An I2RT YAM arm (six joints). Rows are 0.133 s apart.
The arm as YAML. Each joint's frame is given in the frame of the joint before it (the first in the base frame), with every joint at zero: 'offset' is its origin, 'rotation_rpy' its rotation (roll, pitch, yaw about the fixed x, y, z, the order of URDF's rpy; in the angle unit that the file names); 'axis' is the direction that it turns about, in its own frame. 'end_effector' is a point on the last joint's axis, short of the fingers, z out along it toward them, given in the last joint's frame.
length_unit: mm
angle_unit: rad
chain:
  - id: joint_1
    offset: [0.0, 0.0, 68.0]
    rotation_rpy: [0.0, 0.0, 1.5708]
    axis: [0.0, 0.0, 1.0]
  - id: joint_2
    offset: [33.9, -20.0, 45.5]
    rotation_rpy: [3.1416, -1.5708, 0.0]
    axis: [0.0, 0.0, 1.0]
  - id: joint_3
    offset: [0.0, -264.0, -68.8]
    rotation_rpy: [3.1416, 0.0, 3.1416]
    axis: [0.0, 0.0, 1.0]
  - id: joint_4
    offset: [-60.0, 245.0, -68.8]
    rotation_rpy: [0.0, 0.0, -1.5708]
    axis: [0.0, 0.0, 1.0]
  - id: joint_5
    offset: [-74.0, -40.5, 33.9]
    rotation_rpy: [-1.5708, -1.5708, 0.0]
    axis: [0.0, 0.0, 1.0]
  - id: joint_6
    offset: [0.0, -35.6, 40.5]
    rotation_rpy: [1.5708, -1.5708, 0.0]
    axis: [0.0, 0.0, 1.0]
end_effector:
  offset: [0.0, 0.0, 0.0]
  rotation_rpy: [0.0, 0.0, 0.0]
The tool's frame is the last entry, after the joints.
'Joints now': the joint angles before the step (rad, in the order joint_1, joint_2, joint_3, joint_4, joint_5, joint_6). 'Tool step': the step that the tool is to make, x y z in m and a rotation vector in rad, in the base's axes. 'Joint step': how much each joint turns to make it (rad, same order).
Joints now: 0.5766 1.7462 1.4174 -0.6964 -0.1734 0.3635
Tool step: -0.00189 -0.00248 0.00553 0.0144 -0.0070 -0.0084
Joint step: -0.0032 -0.0179 -0.0026 -0.0001 -0.0043 0.0089
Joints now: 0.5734 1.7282 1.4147 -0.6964 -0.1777 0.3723
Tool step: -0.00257 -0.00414 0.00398 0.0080 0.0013 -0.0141
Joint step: -0.0059 -0.0196 -0.0080 -0.0064 -0.0019 0.0111
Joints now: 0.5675 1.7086 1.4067 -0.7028 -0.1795 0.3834
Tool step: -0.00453 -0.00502 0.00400 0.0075 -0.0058 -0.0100
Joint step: -0.0050 -0.0290 -0.0192 0.0002 0.0000 0.0061
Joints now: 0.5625 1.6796 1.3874 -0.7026 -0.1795 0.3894
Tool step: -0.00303 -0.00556 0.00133 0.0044 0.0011 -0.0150
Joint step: -0.0087 -0.0223 -0.0199 0.0004 -0.0002 0.0077
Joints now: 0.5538 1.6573 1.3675 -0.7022 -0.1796 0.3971
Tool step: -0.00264 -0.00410 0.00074 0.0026 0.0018 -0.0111
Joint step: -0.0060 -0.0172 -0.0159 -0.0004 0.0002 0.0061
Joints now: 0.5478 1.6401 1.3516 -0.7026 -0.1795 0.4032
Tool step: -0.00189 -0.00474 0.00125 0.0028 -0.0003 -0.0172
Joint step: -0.0086 -0.0169 -0.0138 0.0000 0.0029 0.0086
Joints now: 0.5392 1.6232 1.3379 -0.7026 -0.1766 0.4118
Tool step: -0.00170 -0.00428 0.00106 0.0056 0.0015 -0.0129
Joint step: -0.0084 -0.0151 -0.0123 0.0000 -0.0022 0.0069
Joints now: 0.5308 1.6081 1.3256 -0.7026 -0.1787 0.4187
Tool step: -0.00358 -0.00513 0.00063 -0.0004 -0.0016 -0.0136
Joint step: -0.0073 -0.0225 -0.0210 0.0005 0.0044 0.0047
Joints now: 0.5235 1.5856 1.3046 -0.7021 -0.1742 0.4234
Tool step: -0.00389 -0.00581 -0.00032 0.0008 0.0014 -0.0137
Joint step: -0.0092 -0.0239 -0.0252 0.0013 0.0013 0.0046
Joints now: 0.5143 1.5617 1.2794 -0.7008 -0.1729 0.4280
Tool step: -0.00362 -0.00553 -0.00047 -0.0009 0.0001 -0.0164
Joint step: -0.0088 -0.0226 -0.0240 0.0019 0.0048 0.0060
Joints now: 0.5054 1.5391 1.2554 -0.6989 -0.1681 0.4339
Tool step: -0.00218 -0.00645 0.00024 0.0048 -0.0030 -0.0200
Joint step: -0.0143 -0.0214 -0.0209 0.0055 0.0009 0.0064
